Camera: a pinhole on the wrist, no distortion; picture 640 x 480 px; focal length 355.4 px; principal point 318.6 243.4 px. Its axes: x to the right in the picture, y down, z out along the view. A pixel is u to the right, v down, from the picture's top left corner.
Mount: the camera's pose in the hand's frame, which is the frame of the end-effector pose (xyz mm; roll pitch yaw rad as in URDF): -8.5 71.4 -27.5 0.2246 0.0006 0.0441
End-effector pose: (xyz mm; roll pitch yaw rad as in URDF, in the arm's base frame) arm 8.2 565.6 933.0 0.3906 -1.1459 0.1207
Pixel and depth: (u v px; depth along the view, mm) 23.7 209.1 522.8
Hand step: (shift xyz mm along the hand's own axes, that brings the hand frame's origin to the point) -434.3 -113.2 471.2
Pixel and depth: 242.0 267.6 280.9
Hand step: -66.9 24.9 250.6
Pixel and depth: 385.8 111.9 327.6
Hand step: 62.0 -116.8 264.8
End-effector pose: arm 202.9 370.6 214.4 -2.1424 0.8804 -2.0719
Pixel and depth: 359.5 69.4 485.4
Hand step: 62.5 -265.6 392.7
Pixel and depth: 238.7 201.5 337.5
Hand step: -79.1 -45.8 292.7
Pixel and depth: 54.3 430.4 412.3
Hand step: -319.8 177.4 422.9
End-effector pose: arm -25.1 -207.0 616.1 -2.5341 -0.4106 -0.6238
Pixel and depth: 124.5 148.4 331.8
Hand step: -182.3 -96.8 276.3
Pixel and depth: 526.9 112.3 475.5
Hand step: 282.4 -192.9 396.8
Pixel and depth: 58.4 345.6 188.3
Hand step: -146.6 76.2 168.2
